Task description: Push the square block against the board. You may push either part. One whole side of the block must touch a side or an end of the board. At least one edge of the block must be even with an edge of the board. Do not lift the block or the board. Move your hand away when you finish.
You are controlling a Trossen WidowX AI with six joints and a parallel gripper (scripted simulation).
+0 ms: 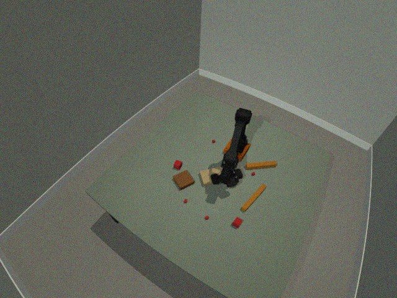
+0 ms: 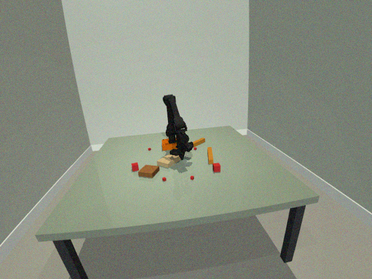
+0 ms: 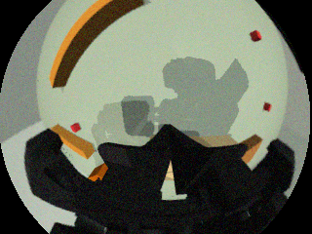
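Now: gripper tip 9 cm to the left of the board, 1 cm below it and 1 cm past it. Also, from my gripper tip: square block (24 cm to the right, 10 cm ahead, 1 cm above).
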